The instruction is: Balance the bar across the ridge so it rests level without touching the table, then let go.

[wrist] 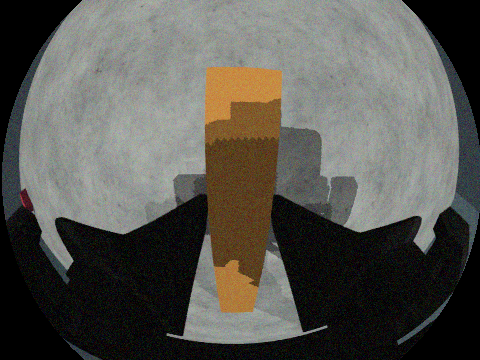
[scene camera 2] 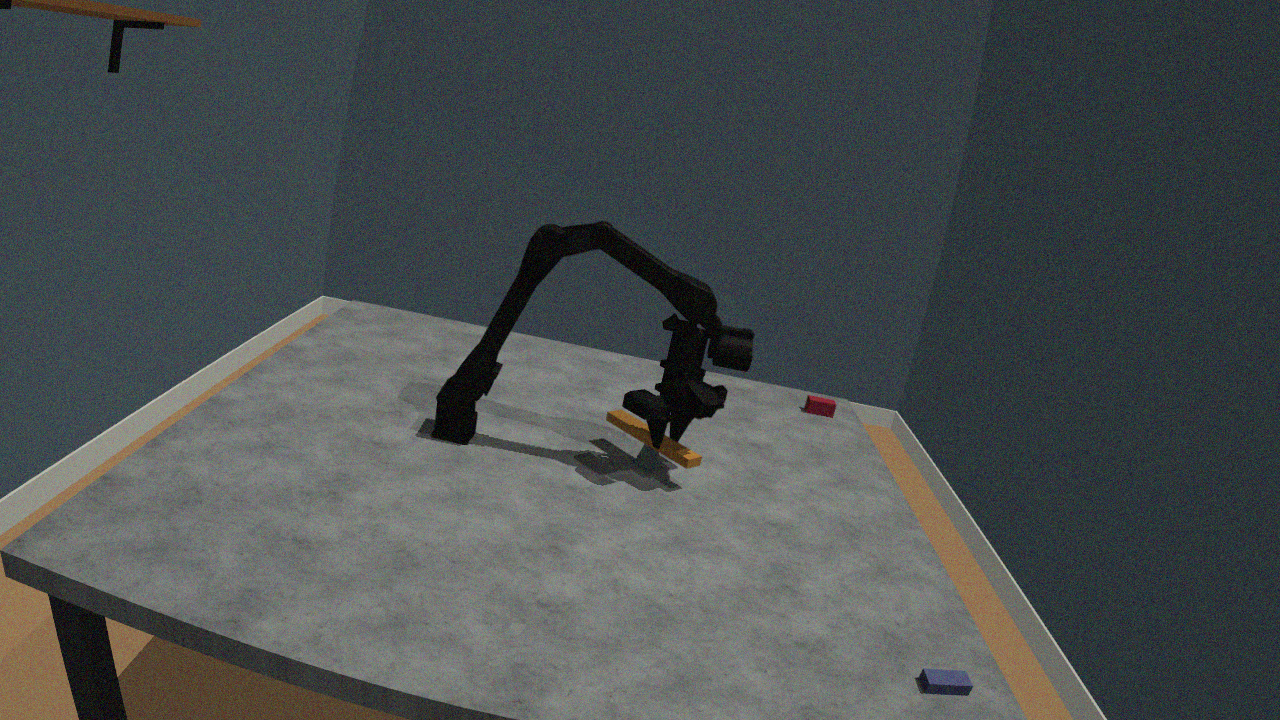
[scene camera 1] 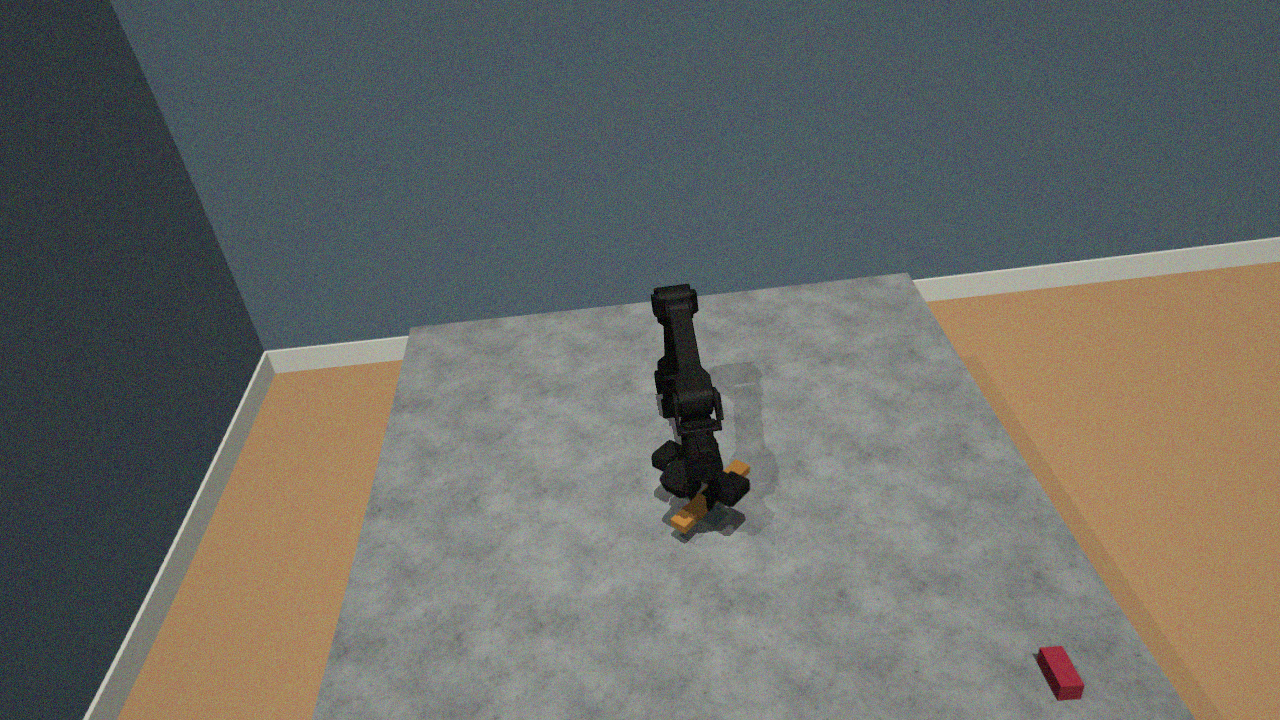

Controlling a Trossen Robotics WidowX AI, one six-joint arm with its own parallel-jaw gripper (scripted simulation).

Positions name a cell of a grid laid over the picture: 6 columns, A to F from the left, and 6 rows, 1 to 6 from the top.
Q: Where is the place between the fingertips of my gripper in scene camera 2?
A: At D4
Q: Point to an orange bar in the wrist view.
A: D2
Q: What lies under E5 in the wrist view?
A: My gripper.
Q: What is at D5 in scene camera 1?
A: My gripper.
